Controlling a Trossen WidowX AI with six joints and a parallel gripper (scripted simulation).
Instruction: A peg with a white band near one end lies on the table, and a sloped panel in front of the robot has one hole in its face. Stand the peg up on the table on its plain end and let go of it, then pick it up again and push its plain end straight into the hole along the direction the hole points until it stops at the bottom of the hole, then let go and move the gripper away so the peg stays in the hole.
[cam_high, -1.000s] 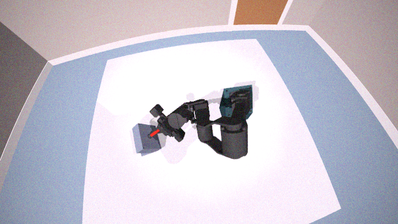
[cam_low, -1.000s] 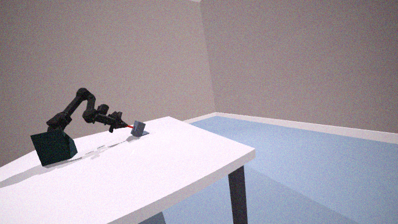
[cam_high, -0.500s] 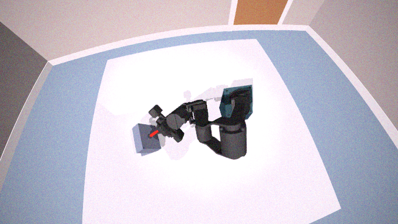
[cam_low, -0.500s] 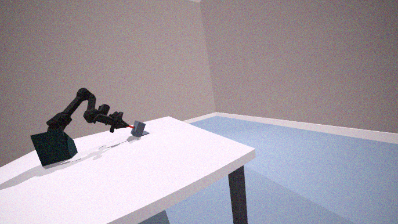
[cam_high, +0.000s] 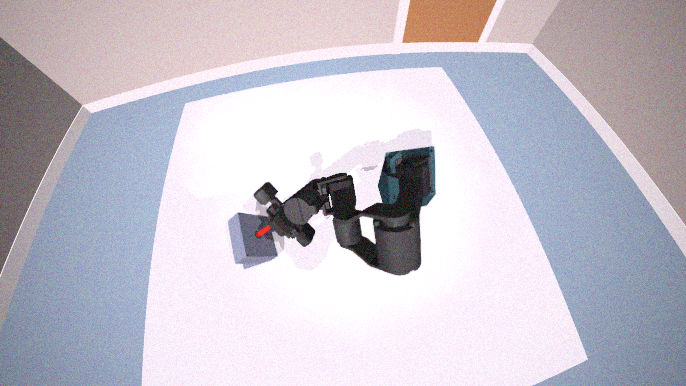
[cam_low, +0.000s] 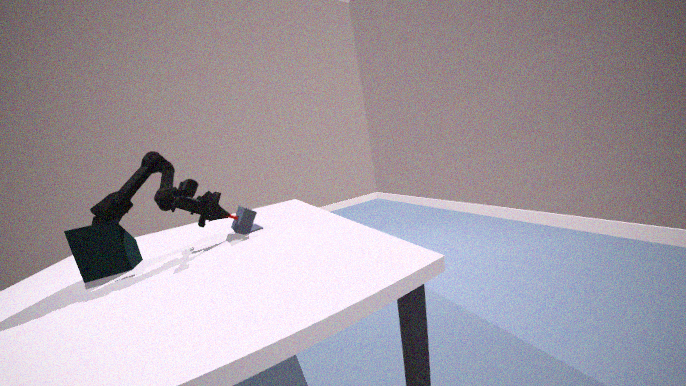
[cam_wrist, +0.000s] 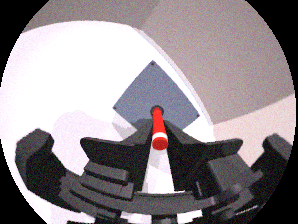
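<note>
Now: gripper tip 50 mm short of the grey sloped panel, 10 mm to the right of it and 40 mm above it. The rest, counted from my gripper tip: red peg 10 mm behind, 10 mm above.
</note>
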